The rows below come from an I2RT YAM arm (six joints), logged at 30 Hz.
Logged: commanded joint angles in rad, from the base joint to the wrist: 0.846 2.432 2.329 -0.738 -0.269 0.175; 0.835 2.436 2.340 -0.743 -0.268 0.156; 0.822 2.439 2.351 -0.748 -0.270 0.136; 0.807 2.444 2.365 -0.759 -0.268 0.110; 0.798 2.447 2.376 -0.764 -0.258 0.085; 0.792 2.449 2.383 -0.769 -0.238 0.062; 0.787 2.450 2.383 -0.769 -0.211 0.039; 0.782 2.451 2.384 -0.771 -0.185 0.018; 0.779 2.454 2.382 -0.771 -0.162 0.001
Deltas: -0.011 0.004 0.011 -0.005 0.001 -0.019; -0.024 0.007 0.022 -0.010 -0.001 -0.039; -0.039 0.012 0.036 -0.021 0.001 -0.065; -0.048 0.015 0.047 -0.026 0.011 -0.090; -0.054 0.017 0.054 -0.031 0.031 -0.113; -0.059 0.018 0.054 -0.031 0.058 -0.136; -0.064 0.019 0.055 -0.033 0.084 -0.157; -0.067 0.022 0.053 -0.033 0.107 -0.174
